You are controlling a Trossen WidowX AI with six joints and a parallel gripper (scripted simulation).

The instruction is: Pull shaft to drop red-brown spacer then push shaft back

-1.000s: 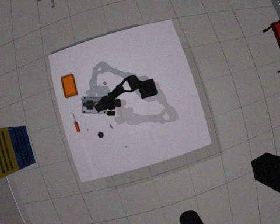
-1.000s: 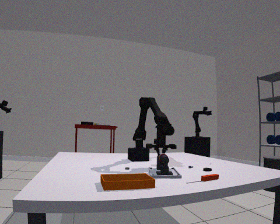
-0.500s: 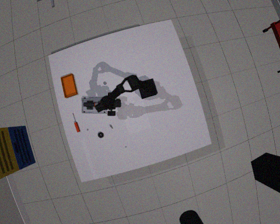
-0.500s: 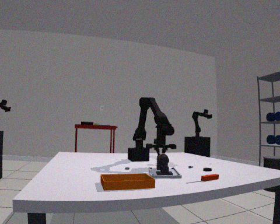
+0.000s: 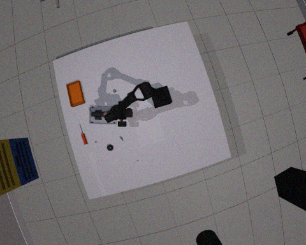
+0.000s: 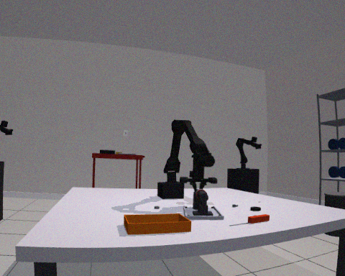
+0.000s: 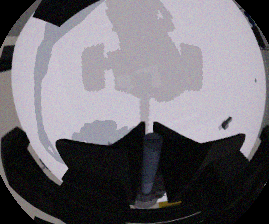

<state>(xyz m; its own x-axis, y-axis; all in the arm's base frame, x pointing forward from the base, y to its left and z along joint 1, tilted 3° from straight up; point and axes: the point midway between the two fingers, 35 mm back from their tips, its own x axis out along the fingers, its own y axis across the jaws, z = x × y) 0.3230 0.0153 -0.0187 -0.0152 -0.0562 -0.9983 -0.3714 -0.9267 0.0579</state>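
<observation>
My gripper tip is now 14 cm short of the red-brown spacer, 6 cm to the left of it and 3 cm below it. Also, from my gripper tip: red-handled screwdriver 39 cm ahead, 4 cm below, 1 cm to the left; orange tray 34 cm ahead, 33 cm to the right, 4 cm below.
</observation>
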